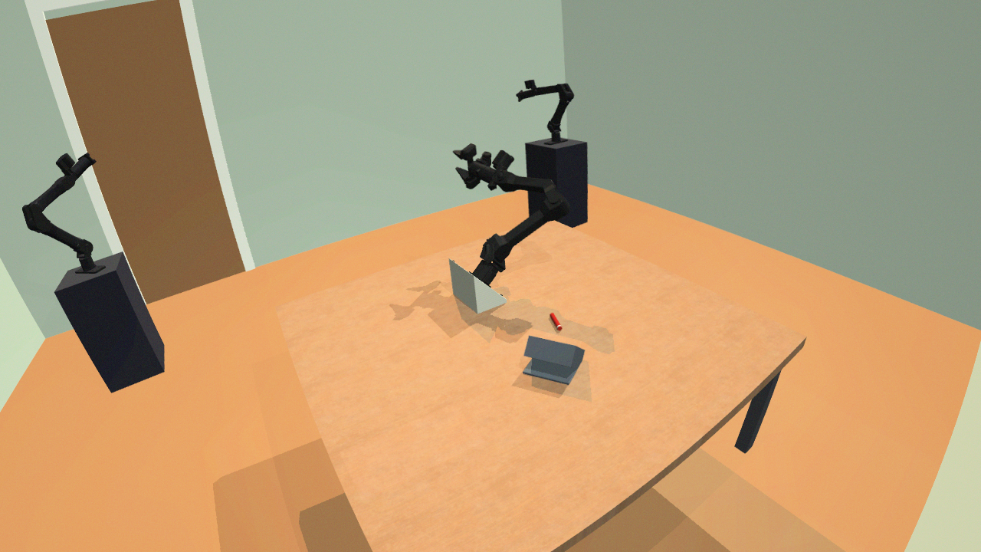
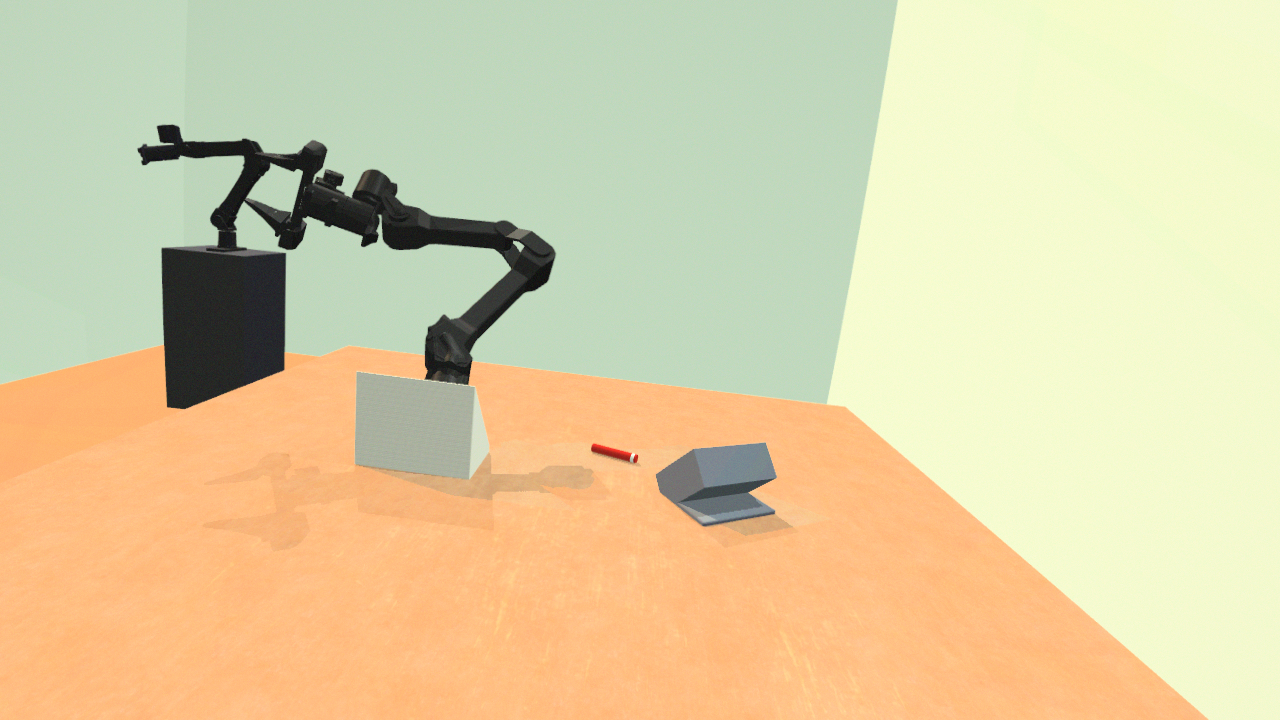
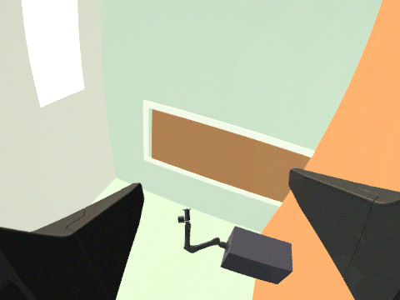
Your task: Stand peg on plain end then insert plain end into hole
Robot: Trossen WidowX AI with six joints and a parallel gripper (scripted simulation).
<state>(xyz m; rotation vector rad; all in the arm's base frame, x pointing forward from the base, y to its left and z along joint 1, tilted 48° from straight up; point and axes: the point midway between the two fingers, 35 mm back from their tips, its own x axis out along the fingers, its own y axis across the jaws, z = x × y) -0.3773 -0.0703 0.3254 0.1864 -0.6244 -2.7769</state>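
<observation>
Now: the red peg 67 cm ahead of my gripper tip, 11 cm to the right of it and 38 cm below it. The rest, counted from my gripper tip: grey-blue panel block: 80 cm ahead, 24 cm to the right, 35 cm below.
</observation>
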